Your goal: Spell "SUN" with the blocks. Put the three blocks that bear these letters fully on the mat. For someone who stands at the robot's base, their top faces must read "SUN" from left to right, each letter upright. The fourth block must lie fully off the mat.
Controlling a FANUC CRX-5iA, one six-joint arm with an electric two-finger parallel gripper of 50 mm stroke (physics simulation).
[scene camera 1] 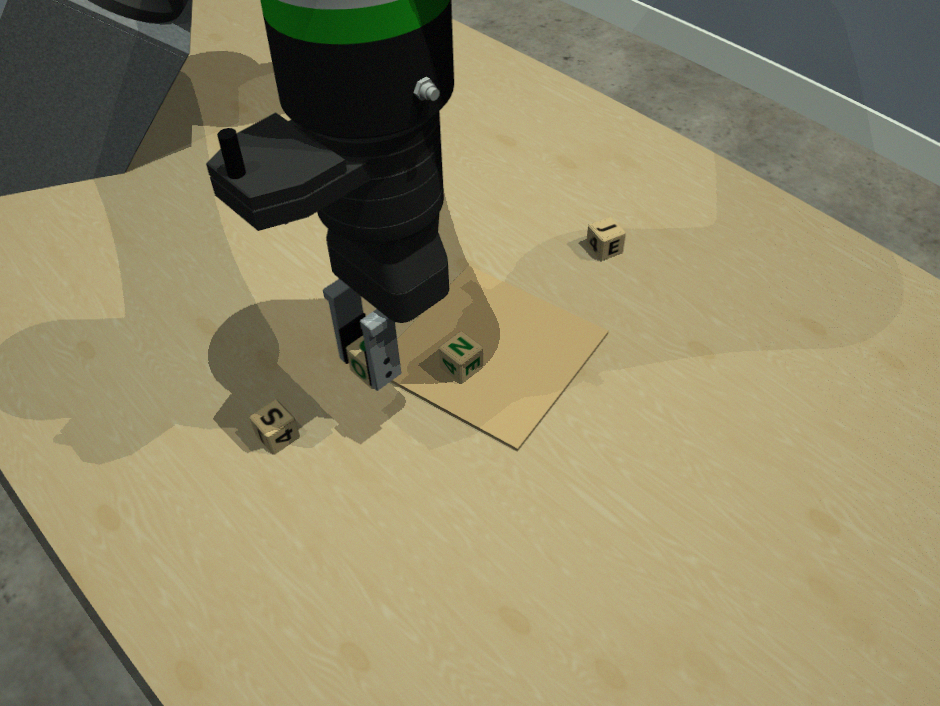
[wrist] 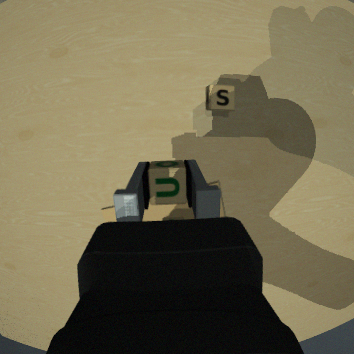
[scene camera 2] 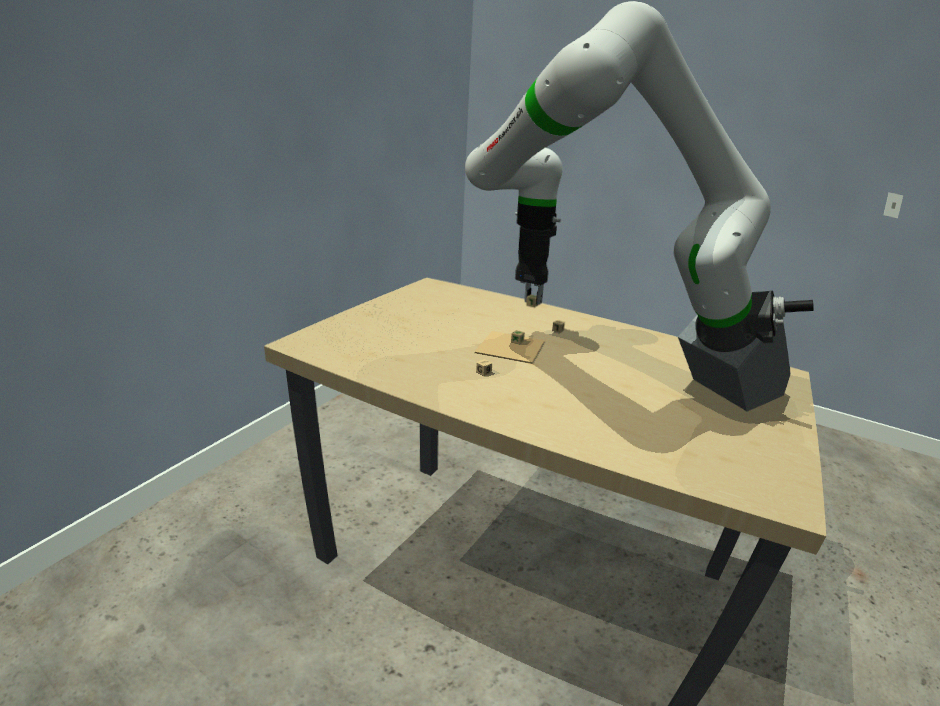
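Observation:
My gripper is shut on the U block, held above the table beside the mat's left corner in scene camera 1. In the wrist view its green U lies on its side, opening left; a green O shows on an adjoining face. The N block sits on the mat, its green N on top. The S block lies off the mat, black S on top. The J block lies off the mat's opposite side.
The wooden table carries the robot's dark base. Arm shadows fall across the table and part of the mat. A blue-grey wall stands behind the table.

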